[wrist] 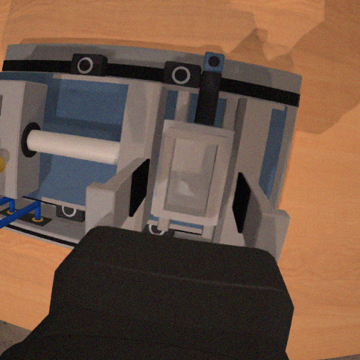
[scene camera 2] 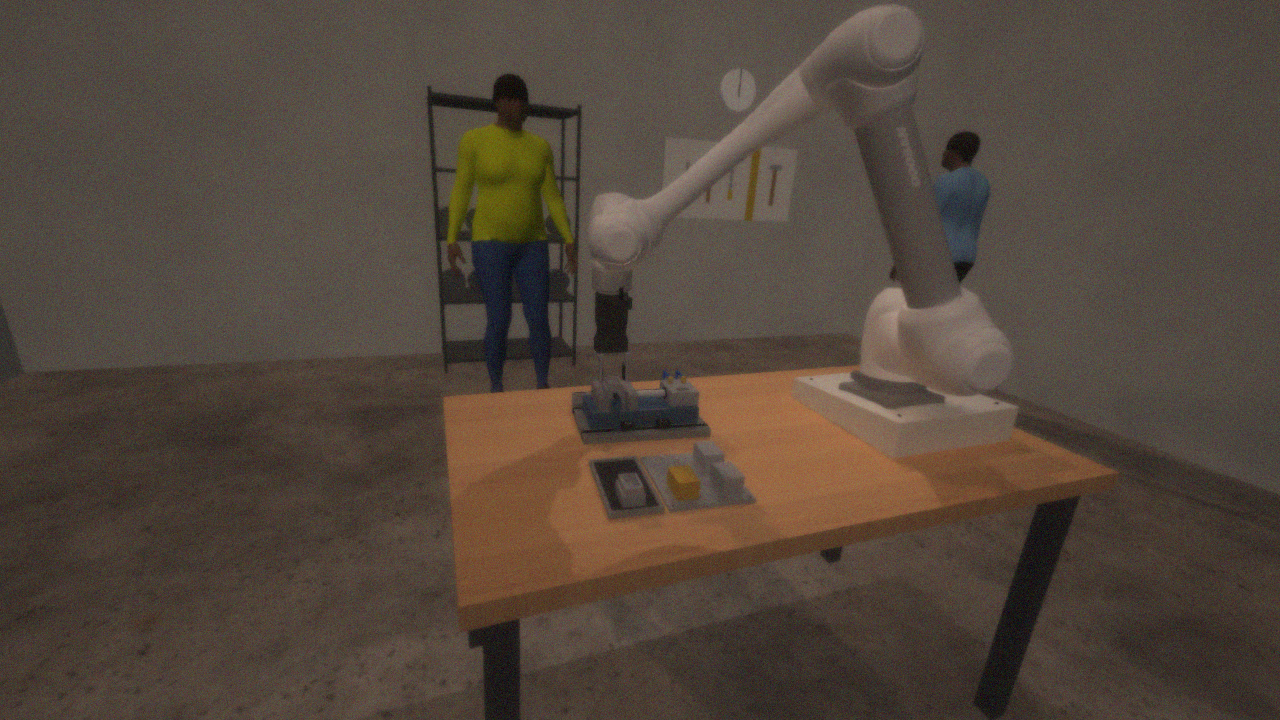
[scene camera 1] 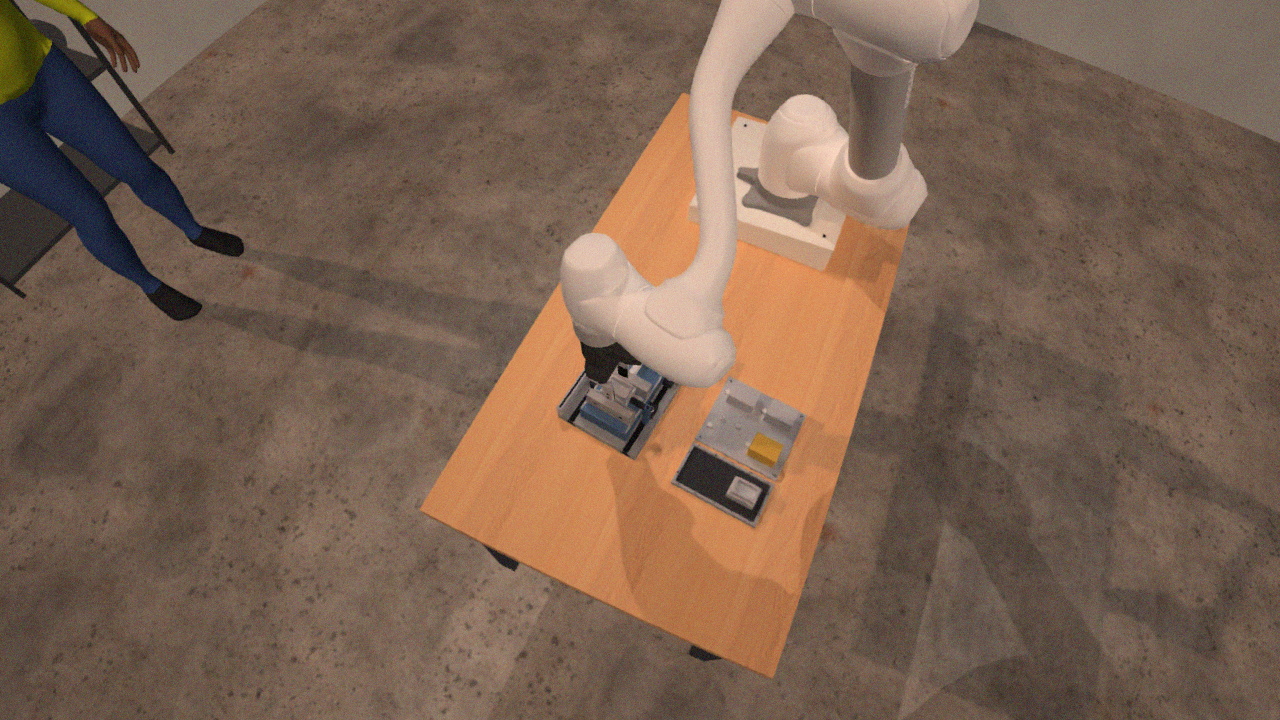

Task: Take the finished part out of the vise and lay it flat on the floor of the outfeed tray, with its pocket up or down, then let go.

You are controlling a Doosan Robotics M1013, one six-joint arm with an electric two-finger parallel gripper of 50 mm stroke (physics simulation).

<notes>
I see my gripper, a yellow block and a grey plate.
My gripper shows as well in the wrist view and in scene camera 1.
</notes>
